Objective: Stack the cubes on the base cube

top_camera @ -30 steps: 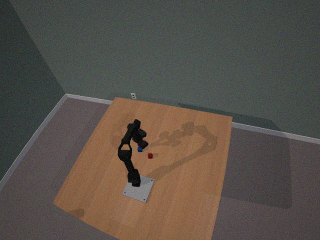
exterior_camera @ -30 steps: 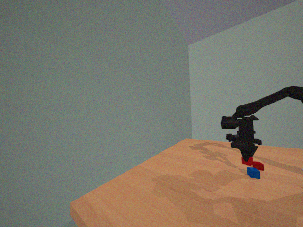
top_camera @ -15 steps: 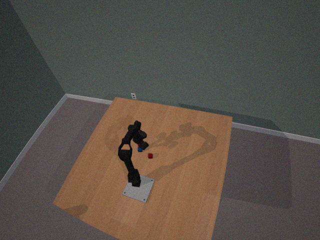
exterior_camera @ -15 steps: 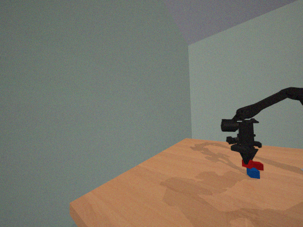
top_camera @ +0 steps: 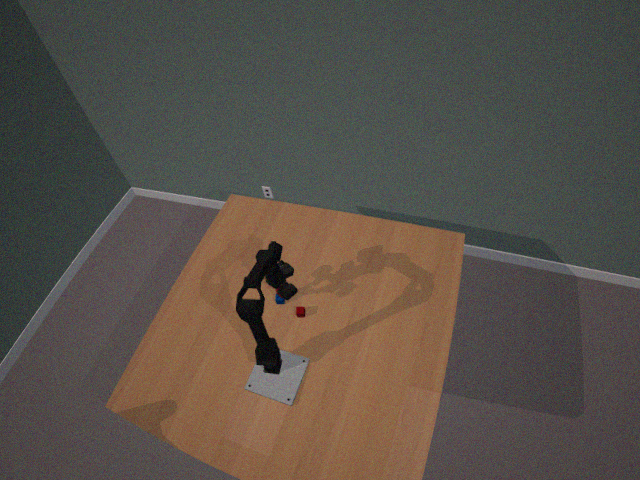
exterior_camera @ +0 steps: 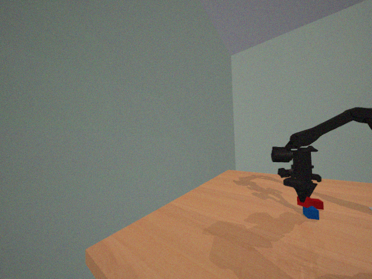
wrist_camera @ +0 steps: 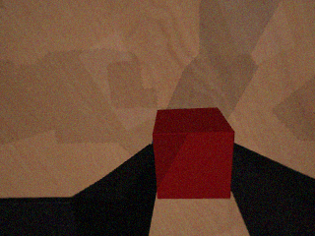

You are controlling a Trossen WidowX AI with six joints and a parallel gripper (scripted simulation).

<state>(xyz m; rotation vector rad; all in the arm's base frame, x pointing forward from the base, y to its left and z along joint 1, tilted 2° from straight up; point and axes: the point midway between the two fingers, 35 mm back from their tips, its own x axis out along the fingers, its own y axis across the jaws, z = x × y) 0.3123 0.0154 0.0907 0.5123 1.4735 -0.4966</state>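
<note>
Now: the red cube right at my gripper tip. Round my gripper tip: blue base cube: 1 cm behind, 1 cm to the left, 4 cm below.
</note>
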